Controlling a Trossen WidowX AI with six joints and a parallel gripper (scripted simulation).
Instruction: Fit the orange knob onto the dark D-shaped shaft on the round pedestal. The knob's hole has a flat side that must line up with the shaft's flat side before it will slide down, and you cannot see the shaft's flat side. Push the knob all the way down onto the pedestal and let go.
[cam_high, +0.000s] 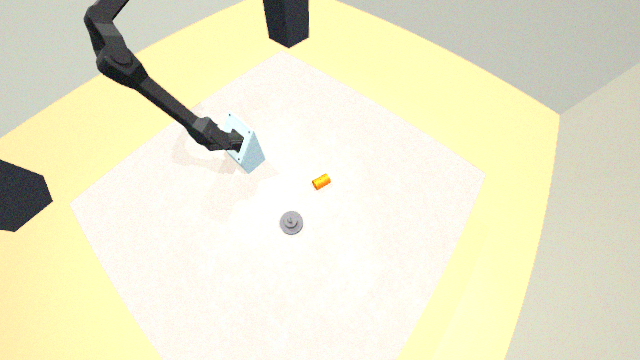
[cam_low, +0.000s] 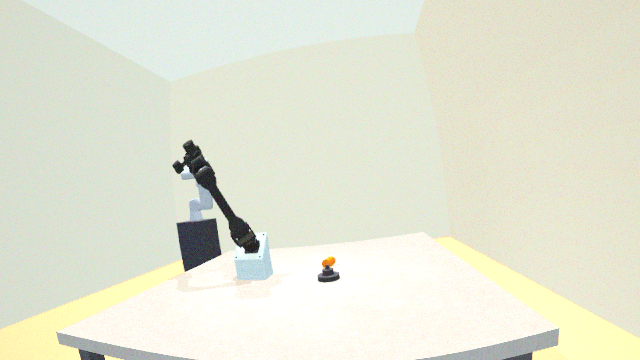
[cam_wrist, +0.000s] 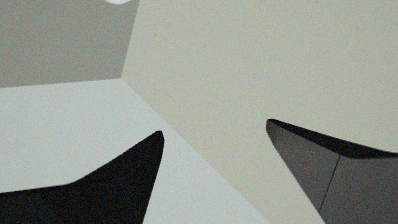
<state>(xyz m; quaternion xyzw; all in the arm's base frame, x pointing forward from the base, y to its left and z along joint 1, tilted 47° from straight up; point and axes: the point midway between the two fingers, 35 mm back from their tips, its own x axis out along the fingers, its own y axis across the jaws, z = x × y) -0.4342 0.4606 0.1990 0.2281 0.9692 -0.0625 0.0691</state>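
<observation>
Right now my gripper tip is 770 mm short of the orange knob, 60 mm to the left of it and 590 mm above it. The rest, counted from my gripper tip: pedestal with shaft (790 mm ahead, 250 mm to the right, 580 mm below).
</observation>
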